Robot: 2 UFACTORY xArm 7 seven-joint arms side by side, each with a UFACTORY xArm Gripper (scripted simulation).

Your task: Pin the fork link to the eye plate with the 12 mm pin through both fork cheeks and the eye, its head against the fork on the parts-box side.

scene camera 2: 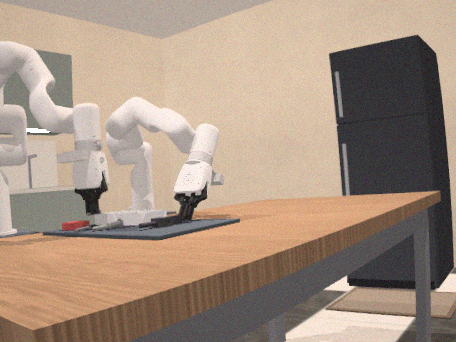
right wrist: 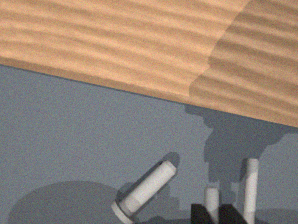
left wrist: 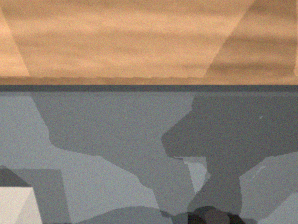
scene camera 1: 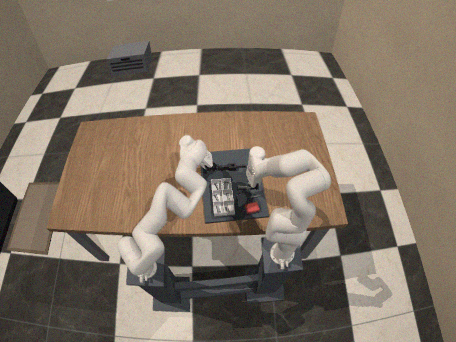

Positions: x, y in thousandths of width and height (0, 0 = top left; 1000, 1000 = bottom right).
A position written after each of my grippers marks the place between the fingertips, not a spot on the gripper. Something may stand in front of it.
Observation:
In view: my left gripper (scene camera 2: 405, 639) and my right gripper (scene camera 2: 203, 627).

